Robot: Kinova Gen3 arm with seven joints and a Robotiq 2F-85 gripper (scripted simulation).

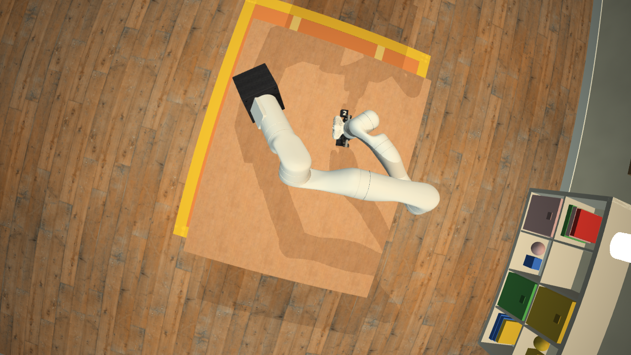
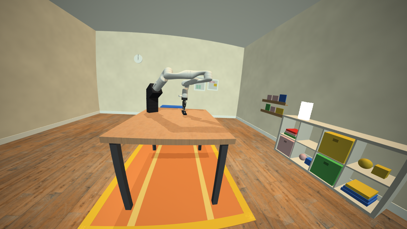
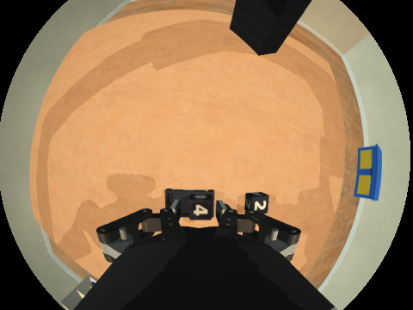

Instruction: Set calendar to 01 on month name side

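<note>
The black digit cube lies 30 mm ahead of my hand, 90 mm to the left of it and 60 mm below it. Round my hand: black calendar tray (10 mm ahead, 20 mm to the right, 70 mm below).
</note>
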